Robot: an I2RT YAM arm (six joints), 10 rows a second.
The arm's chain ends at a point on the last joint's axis. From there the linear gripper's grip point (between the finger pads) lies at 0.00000 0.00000 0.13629 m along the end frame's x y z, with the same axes.
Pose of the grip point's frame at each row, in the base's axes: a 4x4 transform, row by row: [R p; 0 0 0 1], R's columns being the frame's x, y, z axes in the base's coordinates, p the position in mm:
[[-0.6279 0.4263 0.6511 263.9], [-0.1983 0.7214 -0.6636 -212.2], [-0.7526 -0.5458 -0.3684 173.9], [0 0 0 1]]
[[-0.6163 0.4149 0.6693 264.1], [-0.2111 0.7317 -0.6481 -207.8], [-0.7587 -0.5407 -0.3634 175.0], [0 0 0 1]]
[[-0.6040 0.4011 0.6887 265.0], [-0.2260 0.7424 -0.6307 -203.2], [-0.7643 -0.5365 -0.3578 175.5], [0 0 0 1]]
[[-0.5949 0.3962 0.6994 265.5], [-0.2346 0.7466 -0.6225 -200.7], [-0.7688 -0.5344 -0.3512 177.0], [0 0 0 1]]
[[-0.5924 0.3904 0.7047 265.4], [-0.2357 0.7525 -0.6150 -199.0], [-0.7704 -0.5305 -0.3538 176.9], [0 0 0 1]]
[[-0.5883 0.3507 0.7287 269.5], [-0.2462 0.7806 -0.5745 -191.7], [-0.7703 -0.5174 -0.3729 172.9], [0 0 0 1]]
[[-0.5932 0.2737 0.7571 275.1], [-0.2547 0.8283 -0.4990 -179.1], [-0.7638 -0.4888 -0.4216 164.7], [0 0 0 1]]
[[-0.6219 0.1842 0.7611 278.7], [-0.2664 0.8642 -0.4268 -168.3], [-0.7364 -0.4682 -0.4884 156.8], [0 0 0 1]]
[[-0.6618 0.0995 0.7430 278.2], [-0.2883 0.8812 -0.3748 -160.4], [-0.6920 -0.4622 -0.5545 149.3], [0 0 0 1]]
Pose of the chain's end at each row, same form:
[[-0.6279 0.4263 0.6511 175.2], [-0.1983 0.7214 -0.6636 -121.8], [-0.7526 -0.5458 -0.3684 224.1], [0 0 0 1]]
[[-0.6163 0.4149 0.6693 172.9], [-0.2111 0.7317 -0.6481 -119.5], [-0.7587 -0.5407 -0.3634 224.5], [0 0 0 1]]
[[-0.6040 0.4011 0.6887 171.1], [-0.2260 0.7424 -0.6307 -117.2], [-0.7643 -0.5365 -0.3578 224.3], [0 0 0 1]]
[[-0.5949 0.3962 0.6994 170.2], [-0.2346 0.7466 -0.6225 -115.9], [-0.7688 -0.5344 -0.3512 224.9], [0 0 0 1]]
[[-0.5924 0.3904 0.7047 169.4], [-0.2357 0.7525 -0.6150 -115.2], [-0.7704 -0.5305 -0.3538 225.1], [0 0 0 1]]
[[-0.5883 0.3507 0.7287 170.2], [-0.2462 0.7806 -0.5745 -113.4], [-0.7703 -0.5174 -0.3729 223.7], [0 0 0 1]]
[[-0.5932 0.2737 0.7571 171.9], [-0.2547 0.8283 -0.4990 -111.1], [-0.7638 -0.4888 -0.4216 222.2], [0 0 0 1]]
[[-0.6219 0.1842 0.7611 175.0], [-0.2664 0.8642 -0.4268 -110.1], [-0.7364 -0.4682 -0.4884 223.4], [0 0 0 1]]
[[-0.6618 0.0995 0.7430 176.9], [-0.2883 0.8812 -0.3748 -109.3], [-0.6920 -0.4622 -0.5545 224.9], [0 0 0 1]]

